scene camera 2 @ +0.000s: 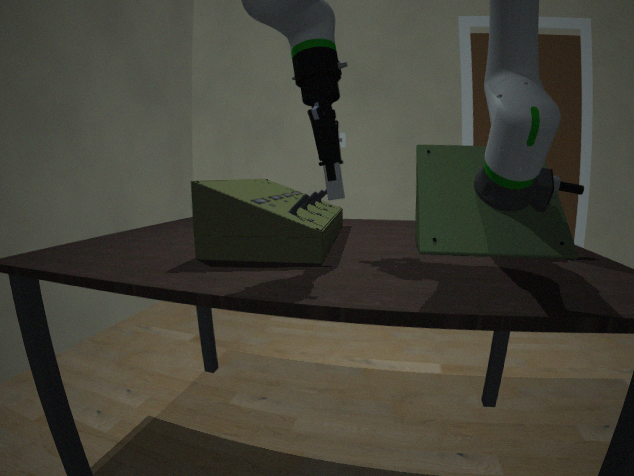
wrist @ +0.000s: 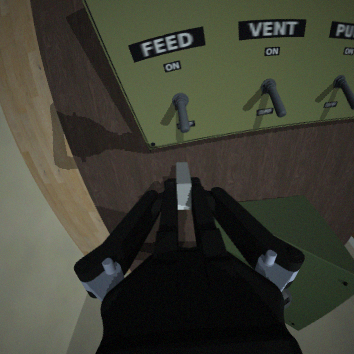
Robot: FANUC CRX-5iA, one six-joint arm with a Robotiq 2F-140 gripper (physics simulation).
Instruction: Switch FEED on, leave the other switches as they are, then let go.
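Seen in the pictures: gripper, fingertip midpoint: (scene camera 2: 336, 199) (wrist: 181, 171); arm's base, origin of the base link: (scene camera 2: 503, 188).
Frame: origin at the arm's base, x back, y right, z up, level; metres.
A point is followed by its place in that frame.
The switch panel (scene camera 2: 256, 225) {y -0.337, x -0.478, z -0.070 m} (wrist: 225, 75) {y -0.201, x -0.475, z -0.046 m} is a sloped olive-green box. In the wrist view the FEED lever (wrist: 182, 114) {y -0.252, x -0.427, z -0.026 m} slants toward its OFF mark, at the panel's lower left corner. The VENT lever (wrist: 275, 99) {y -0.140, x -0.454, z -0.027 m} and the PUMP lever (wrist: 345, 90) {y -0.025, x -0.486, z -0.034 m}, partly cut off by the edge, also slant to the OFF side. BRAKE's label does not show in the wrist view. My gripper (scene camera 2: 335, 197) {y -0.251, x -0.348, z -0.024 m} (wrist: 181, 171) {y -0.251, x -0.348, z -0.024 m} is shut with nothing between its fingertips. In the wrist view its tips are just below the FEED lever's free end, with a gap showing; in the scene view they are beside the levers' raised ends.
A green slanted block (scene camera 2: 450, 204) {y -0.061, x -0.131, z -0.041 m} (wrist: 320, 280) {y 0.040, x -0.160, z 0.063 m} stands on the dark table (scene camera 2: 378, 292) {y -0.431, x -0.224, z -0.141 m} (wrist: 260, 165) {y -0.075, x -0.305, z -0.141 m} on the right, with the arm's base mounted at it. The table's edge runs along the left of the wrist view. A brown door (scene camera 2: 555, 92) is behind.
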